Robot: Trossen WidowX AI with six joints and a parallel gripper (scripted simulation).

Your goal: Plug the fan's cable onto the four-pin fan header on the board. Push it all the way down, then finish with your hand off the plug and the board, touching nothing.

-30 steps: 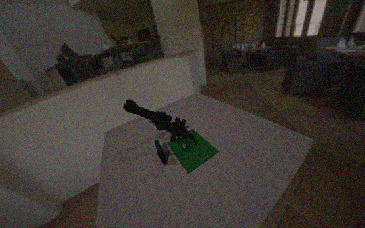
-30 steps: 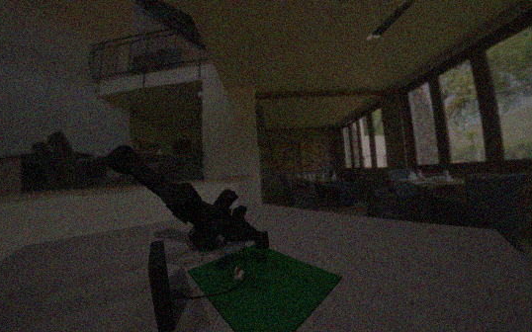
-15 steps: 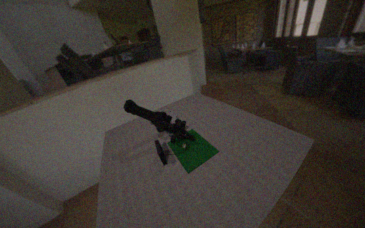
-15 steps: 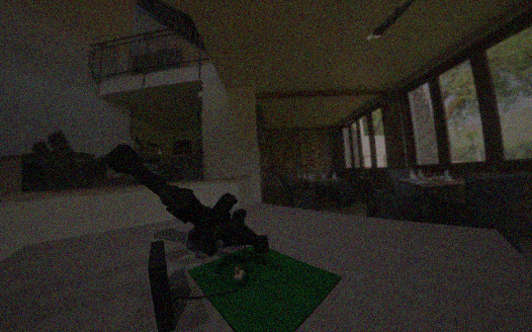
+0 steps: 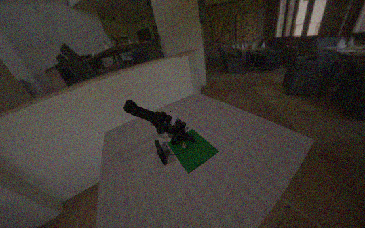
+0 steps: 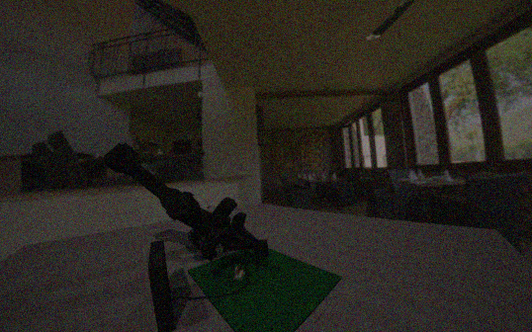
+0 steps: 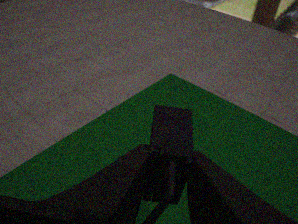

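The green board lies 10 mm ahead of my gripper tip, 20 mm to the right of it and 90 mm below it. Also, from my gripper tip: black fan: 50 mm behind, 200 mm to the right, 20 mm below; then fan plug: 10 mm ahead, 10 mm below.
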